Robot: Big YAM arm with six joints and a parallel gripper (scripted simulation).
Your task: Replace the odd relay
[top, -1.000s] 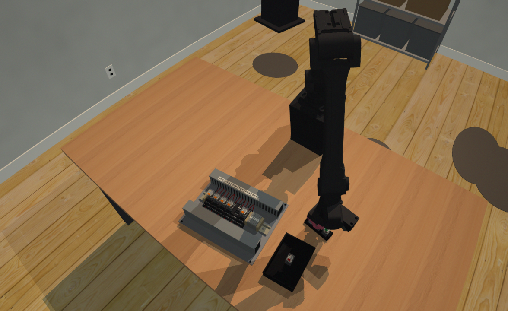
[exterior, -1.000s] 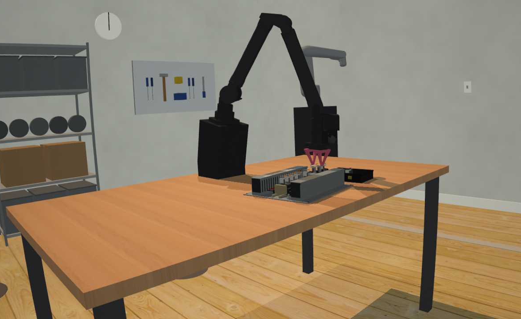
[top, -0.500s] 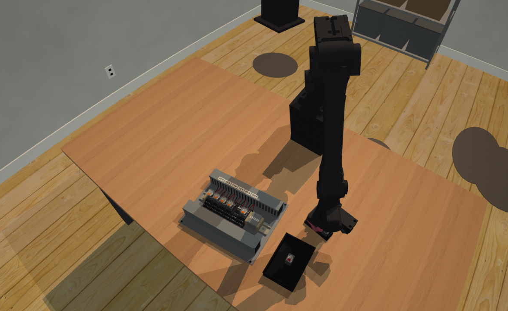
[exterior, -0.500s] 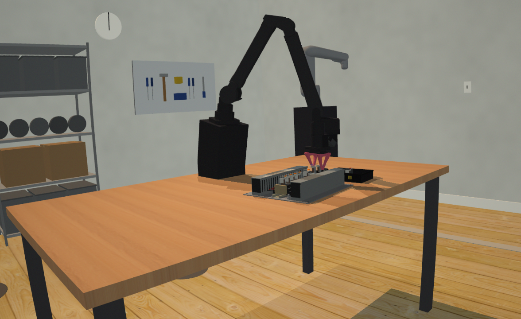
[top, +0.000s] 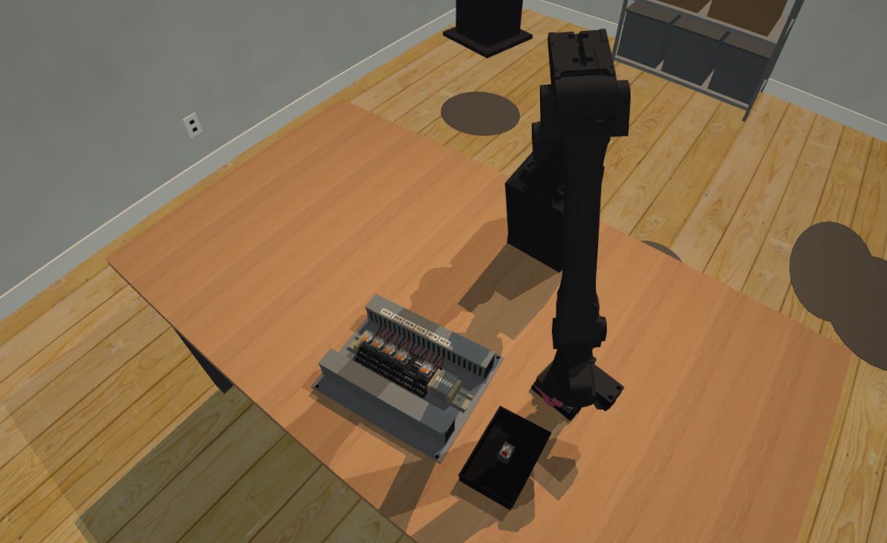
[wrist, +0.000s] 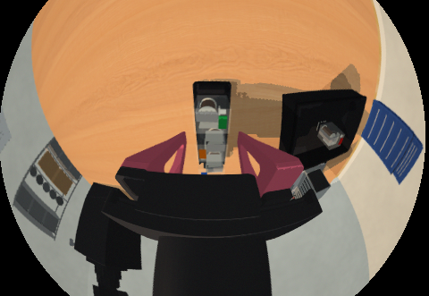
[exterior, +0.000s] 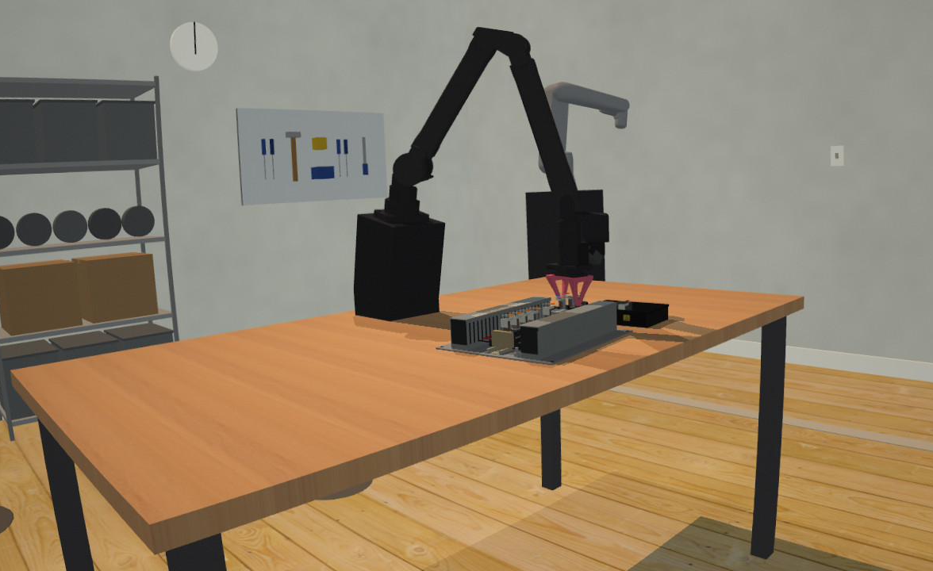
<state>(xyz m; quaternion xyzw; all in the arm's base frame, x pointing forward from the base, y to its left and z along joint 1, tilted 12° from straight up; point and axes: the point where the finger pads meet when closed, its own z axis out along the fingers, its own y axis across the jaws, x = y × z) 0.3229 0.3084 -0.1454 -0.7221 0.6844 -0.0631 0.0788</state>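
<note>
The black spare holder lies 20 mm below my hand. Also, from my hand: blue-button relay (30 mm to the right); black tray (170 mm ahead, 20 mm to the left, 10 mm below); green-button relay (30 mm to the left).
</note>
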